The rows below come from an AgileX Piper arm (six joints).
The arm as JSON. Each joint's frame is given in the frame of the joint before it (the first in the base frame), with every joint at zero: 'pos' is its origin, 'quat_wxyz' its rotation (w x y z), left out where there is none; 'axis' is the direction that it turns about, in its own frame. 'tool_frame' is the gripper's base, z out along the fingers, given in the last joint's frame.
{
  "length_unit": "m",
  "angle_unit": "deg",
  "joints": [
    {
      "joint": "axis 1",
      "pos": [
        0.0,
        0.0,
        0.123
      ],
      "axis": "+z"
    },
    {
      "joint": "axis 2",
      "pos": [
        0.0,
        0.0,
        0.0
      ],
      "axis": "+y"
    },
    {
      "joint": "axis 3",
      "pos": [
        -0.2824,
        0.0,
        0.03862
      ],
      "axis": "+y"
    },
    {
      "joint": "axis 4",
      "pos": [
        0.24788,
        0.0,
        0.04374
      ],
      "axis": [
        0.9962,
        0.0,
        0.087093
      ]
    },
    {
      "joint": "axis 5",
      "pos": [
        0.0,
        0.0,
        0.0
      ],
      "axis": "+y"
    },
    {
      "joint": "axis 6",
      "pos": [
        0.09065,
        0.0,
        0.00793
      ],
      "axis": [
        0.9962,
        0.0,
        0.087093
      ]
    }
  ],
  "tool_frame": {
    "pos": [
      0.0,
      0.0,
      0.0
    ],
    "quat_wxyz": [
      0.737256,
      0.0,
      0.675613,
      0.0
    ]
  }
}
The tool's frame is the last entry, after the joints.
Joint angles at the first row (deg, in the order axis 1, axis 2, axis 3, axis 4, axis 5, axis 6):
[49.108, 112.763, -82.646, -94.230, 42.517, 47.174]
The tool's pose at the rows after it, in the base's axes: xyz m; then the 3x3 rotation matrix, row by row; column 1 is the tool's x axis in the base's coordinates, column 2 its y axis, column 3 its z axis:
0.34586, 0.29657, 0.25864; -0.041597, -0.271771, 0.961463; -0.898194, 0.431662, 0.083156; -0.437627, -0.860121, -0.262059
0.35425, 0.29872, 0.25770; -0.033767, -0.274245, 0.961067; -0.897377, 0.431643, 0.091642; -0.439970, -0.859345, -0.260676
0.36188, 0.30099, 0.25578; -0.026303, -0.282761, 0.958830; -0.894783, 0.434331, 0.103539; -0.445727, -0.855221, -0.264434
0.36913, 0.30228, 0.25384; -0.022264, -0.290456, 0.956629; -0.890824, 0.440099, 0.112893; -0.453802, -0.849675, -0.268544
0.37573, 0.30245, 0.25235; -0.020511, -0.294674, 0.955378; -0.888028, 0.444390, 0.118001; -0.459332, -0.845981, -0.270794
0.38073, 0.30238, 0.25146; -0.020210, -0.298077, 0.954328; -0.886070, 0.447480, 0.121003; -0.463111, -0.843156, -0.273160
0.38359, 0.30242, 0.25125; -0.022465, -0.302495, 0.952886; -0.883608, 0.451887, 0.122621; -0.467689, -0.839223, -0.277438
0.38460, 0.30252, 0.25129; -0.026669, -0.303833, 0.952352; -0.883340, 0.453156, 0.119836; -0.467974, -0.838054, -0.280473
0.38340, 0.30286, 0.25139; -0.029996, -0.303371, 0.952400; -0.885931, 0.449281, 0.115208; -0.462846, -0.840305, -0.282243
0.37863, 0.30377, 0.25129; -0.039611, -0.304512, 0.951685; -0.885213, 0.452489, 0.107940; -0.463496, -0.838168, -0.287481
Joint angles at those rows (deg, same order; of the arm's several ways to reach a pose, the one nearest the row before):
[48.203, 113.962, -84.729, -94.285, 41.545, 46.536]
[47.423, 115.340, -86.735, -94.303, 40.355, 45.949]
[46.713, 116.672, -88.572, -94.043, 38.942, 45.469]
[45.990, 117.867, -90.209, -93.713, 37.653, 45.171]
[45.287, 118.856, -91.584, -93.456, 36.655, 44.854]
[44.753, 119.585, -92.672, -93.062, 35.930, 44.406]
[44.452, 119.997, -93.424, -92.343, 35.470, 43.865]
[44.385, 120.186, -93.824, -91.706, 35.504, 43.298]
[44.576, 120.102, -93.742, -91.343, 35.912, 42.801]
[45.187, 119.619, -93.000, -90.777, 36.807, 42.890]

